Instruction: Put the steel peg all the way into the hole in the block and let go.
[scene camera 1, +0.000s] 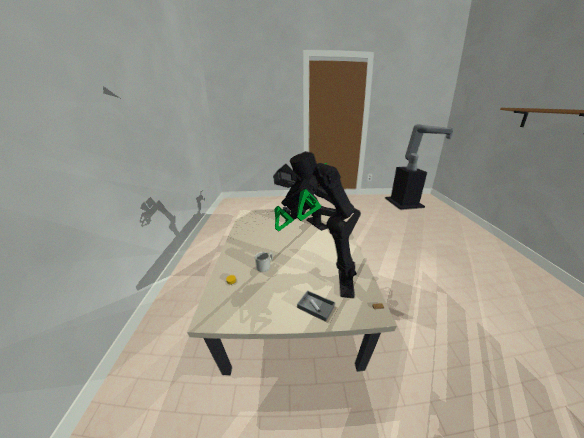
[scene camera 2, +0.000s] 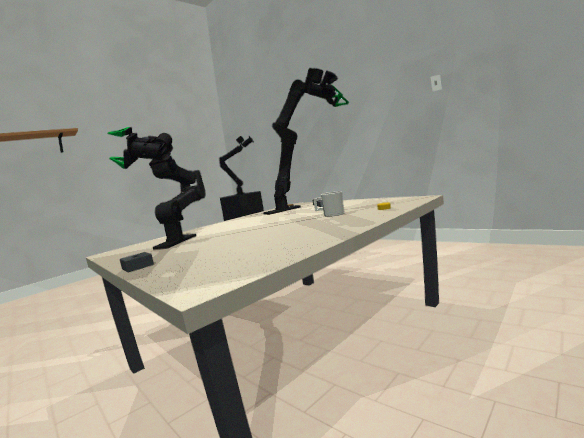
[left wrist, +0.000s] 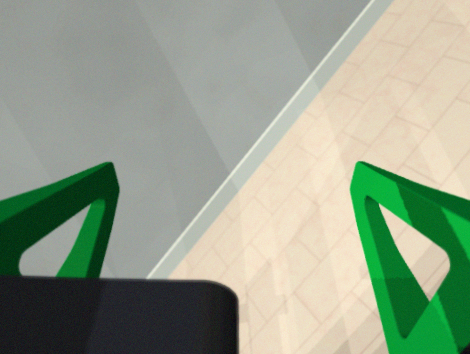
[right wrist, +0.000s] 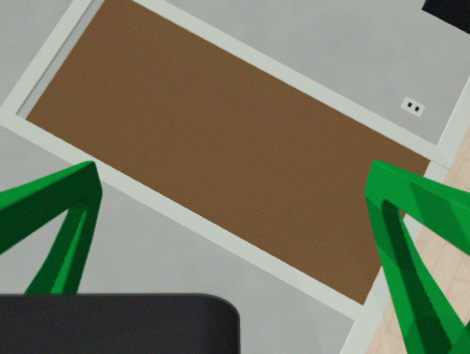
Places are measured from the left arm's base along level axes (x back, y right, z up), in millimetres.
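Where they show: left gripper, fingertip midpoint: (scene camera 1: 287, 225) (scene camera 2: 345, 99) (left wrist: 234, 175); right gripper, fingertip midpoint: (scene camera 2: 108, 145) (right wrist: 233, 176); left arm's base at its link origin: (scene camera 1: 346, 282) (scene camera 2: 282, 210); right arm's base at its link origin: (scene camera 1: 316, 223) (scene camera 2: 176, 242).
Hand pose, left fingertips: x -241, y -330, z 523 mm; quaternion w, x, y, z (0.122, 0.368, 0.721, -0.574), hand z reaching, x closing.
Things, the pixels of their top centre, and the offset from my left fingertips. "spot": a spot on its surface instead.
- steel peg at its top centre: (scene camera 1: 314, 303) dz -504, dx +85, dy +162 mm
- shallow grey tray at its top centre: (scene camera 1: 316, 303) dz -495, dx +91, dy +159 mm
- dark block at its top centre: (scene camera 2: 135, 256) dz -491, dx -206, dy +1129 mm
- grey mug at a spot on its surface: (scene camera 2: 333, 204) spot: dz -478, dx -250, dy +424 mm
- yellow disc-like piece at its top centre: (scene camera 2: 383, 203) (scene camera 1: 230, 278) dz -504, dx -365, dy +270 mm
- small brown piece at its top centre: (scene camera 1: 378, 305) dz -515, dx +381, dy +185 mm
The steel peg (scene camera 1: 314, 304) lies on its side in a shallow grey tray (scene camera 1: 312, 314) near the table's front edge in scene camera 1. The dark block (scene camera 2: 137, 262) sits on the table's left end in scene camera 2, with a small dark hole mark on its top; I cannot make it out in scene camera 1. My left gripper (scene camera 1: 289, 224) (scene camera 2: 344, 102) (left wrist: 234, 175) is open and empty, high above the table and well away from the peg. My right gripper (scene camera 2: 110, 146) (right wrist: 233, 176) is open and empty, high above the block. Neither peg nor block shows in the wrist views.
A grey mug (scene camera 1: 263, 262) (scene camera 2: 333, 204) stands on the table, with a yellow disc-like piece (scene camera 1: 231, 280) (scene camera 2: 384, 206) near it. A small brown piece (scene camera 1: 378, 306) lies by the table's right edge in scene camera 1. Another robot arm stands on a black pedestal (scene camera 1: 408, 187) (scene camera 2: 242, 205) beyond the table.
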